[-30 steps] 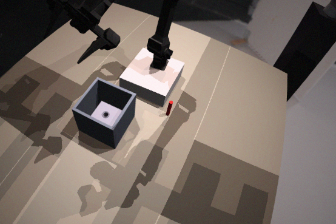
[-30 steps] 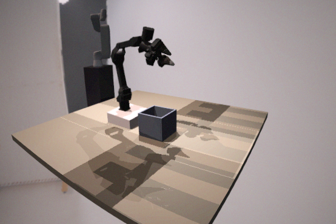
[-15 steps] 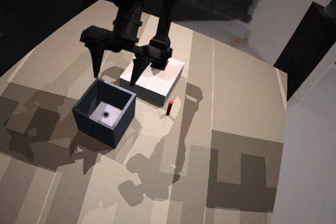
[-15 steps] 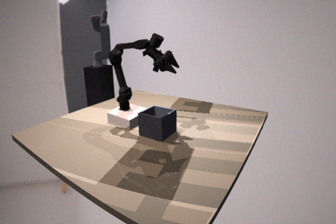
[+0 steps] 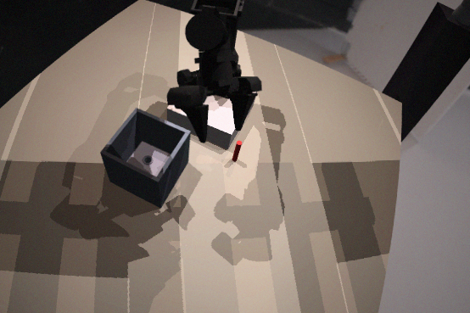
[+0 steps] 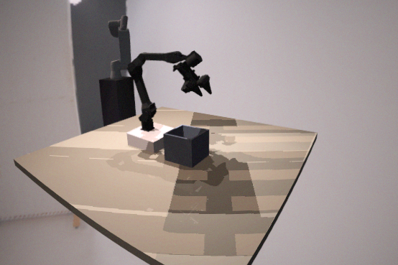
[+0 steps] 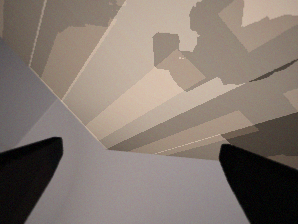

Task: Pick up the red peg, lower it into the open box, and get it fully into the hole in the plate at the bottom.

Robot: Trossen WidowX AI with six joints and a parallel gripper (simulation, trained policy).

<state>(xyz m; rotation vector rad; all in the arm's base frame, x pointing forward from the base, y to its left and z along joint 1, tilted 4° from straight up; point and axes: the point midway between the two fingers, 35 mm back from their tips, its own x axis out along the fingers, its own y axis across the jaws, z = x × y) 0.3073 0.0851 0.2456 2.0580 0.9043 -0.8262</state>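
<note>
Right now my gripper tip is 240 mm above the red peg, 160 mm past it and 20 mm to the right of it. From my gripper tip the other things lie so: pale plate (240 mm below, 180 mm to the right, 20 mm behind).
</note>
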